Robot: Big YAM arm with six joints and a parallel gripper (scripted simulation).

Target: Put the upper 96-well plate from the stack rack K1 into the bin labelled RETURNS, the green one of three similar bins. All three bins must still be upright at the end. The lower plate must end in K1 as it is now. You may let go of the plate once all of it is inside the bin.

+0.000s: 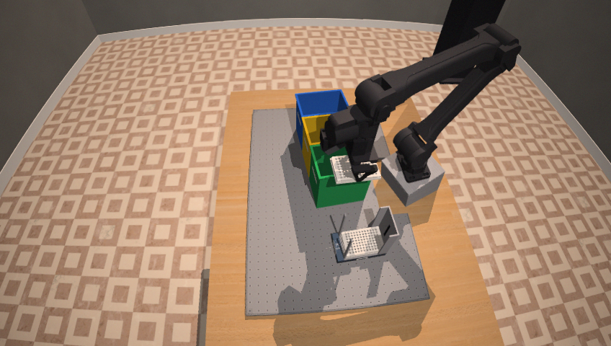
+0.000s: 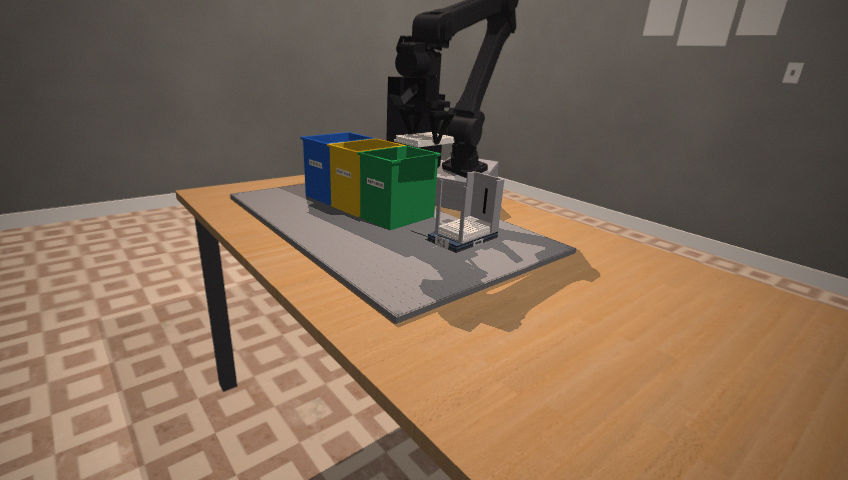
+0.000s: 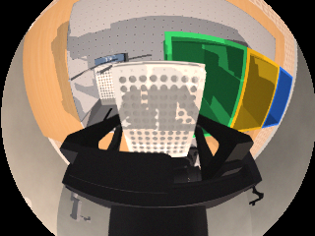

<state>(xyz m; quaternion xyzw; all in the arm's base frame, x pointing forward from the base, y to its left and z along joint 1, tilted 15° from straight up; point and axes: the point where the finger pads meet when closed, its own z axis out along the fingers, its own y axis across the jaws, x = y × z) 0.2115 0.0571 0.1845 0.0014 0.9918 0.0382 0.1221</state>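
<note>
Now: hand 10 mm short of the green bin, 80 mm to the left of it and 140 mm above it. Also, from my hand: white 96-well plate: right at my hand; then yellow bin: 20 mm ahead, 210 mm to the right, 140 mm below; then blue bin: 30 mm ahead, 340 mm to the right, 140 mm below.
</note>
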